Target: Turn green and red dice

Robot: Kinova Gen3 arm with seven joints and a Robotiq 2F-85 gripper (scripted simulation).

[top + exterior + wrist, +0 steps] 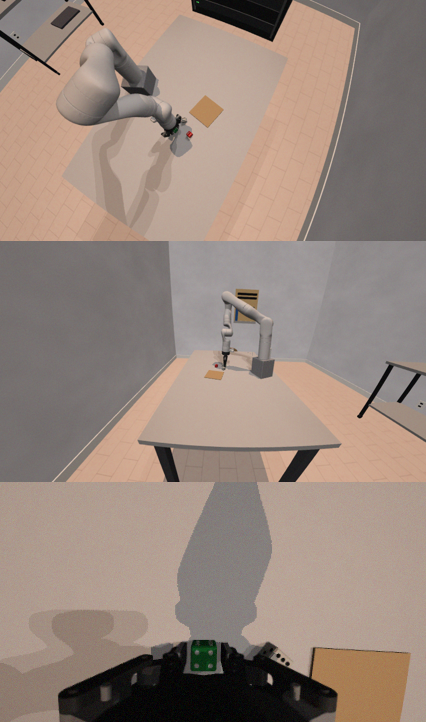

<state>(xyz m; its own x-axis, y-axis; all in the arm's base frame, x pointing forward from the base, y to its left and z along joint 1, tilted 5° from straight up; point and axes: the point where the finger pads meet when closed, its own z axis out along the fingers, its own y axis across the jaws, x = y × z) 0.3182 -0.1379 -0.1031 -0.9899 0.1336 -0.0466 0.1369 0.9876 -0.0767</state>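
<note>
My gripper is now 1 cm above the green die. Also, from my hand: white die: 7 cm to the left, 2 cm ahead, 1 cm below; then red die: 8 cm ahead, 2 cm to the left, 1 cm below; then tan mat: 18 cm to the left, 10 cm ahead, 2 cm below.
</note>
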